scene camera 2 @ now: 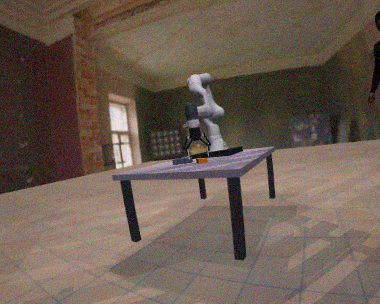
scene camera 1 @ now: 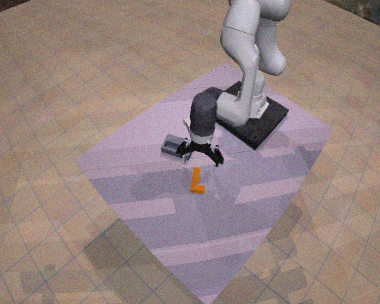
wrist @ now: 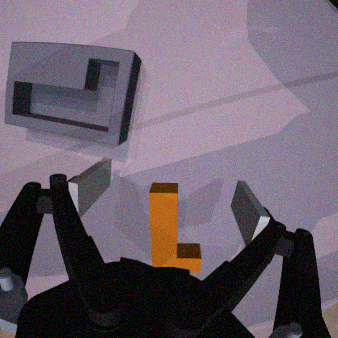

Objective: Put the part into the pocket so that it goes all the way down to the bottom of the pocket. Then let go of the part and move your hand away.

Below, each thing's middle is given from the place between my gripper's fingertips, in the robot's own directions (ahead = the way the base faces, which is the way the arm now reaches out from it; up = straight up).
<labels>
Now: hand 6 cm short of the orange L-shaped part [wrist: 165,251], 5 cm to the right of it and 2 cm above it.
</labels>
